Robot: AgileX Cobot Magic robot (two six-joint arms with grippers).
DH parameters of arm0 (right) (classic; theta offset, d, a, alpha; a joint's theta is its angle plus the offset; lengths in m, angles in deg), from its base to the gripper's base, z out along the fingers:
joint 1: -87.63 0.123 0 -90
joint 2: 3.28 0 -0.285 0
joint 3: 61.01 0 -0.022 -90
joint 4: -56.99 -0.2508 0 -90
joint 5: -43.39 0 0.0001 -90
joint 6: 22.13 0.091 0 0
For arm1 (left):
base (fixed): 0 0 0 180
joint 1: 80.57 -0.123 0 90
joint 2: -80.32 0 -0.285 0
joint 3: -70.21 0 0.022 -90
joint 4: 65.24 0.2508 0 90
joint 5: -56.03 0 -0.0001 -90
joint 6: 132.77 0.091 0 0
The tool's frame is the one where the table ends.
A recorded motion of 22 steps. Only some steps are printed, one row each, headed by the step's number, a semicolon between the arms.
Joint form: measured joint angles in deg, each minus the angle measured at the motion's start. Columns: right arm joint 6, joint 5, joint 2, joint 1, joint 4, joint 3; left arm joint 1, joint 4, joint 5, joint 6, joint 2, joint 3.
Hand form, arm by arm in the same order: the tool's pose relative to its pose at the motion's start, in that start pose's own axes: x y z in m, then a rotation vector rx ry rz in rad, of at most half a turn. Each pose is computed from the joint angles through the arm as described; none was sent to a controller.
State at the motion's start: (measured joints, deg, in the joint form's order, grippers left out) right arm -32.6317 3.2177 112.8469 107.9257 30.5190 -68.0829; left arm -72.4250 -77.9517 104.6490 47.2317 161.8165 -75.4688
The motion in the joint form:
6: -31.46 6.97 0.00 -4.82 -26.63 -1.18; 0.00 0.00 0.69 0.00 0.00 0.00
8: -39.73 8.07 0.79 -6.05 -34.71 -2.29; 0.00 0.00 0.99 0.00 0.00 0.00
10: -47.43 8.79 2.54 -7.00 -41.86 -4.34; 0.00 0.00 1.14 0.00 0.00 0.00
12: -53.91 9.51 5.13 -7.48 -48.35 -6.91; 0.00 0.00 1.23 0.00 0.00 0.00
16: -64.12 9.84 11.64 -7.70 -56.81 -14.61; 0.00 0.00 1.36 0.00 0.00 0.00
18: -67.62 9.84 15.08 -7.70 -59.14 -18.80; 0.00 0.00 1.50 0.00 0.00 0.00
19: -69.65 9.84 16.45 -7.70 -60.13 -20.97; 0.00 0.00 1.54 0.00 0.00 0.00
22: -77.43 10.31 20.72 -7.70 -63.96 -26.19; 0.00 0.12 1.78 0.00 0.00 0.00
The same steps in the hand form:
6: -0.0319 -0.0132 -0.0175 -0.1450 -0.2782 -0.1211; 0.0011 0.0000 0.0000 0.0000 0.0120 0.0000
8: -0.0423 -0.0184 -0.0206 -0.1707 -0.3586 -0.1351; 0.0016 0.0000 0.0000 0.0000 0.0173 0.0000
10: -0.0539 -0.0240 -0.0193 -0.1871 -0.4304 -0.1547; 0.0018 0.0000 0.0000 0.0000 0.0199 0.0000
12: -0.0650 -0.0292 -0.0124 -0.1993 -0.4903 -0.1638; 0.0020 0.0000 0.0000 0.0000 0.0215 0.0000
16: -0.0889 -0.0360 0.0066 -0.2123 -0.5859 -0.2188; 0.0022 0.0000 0.0000 0.0000 0.0237 0.0000
18: -0.0990 -0.0394 0.0177 -0.2126 -0.6201 -0.2492; 0.0024 0.0000 0.0000 0.0000 0.0262 0.0000
19: -0.1047 -0.0400 0.0202 -0.2098 -0.6434 -0.2748; 0.0024 0.0000 0.0000 0.0000 0.0269 0.0000
22: -0.1162 -0.0451 0.0337 -0.1860 -0.7019 -0.3523; 0.0028 0.0001 0.0000 -0.0016 0.0311 0.0014

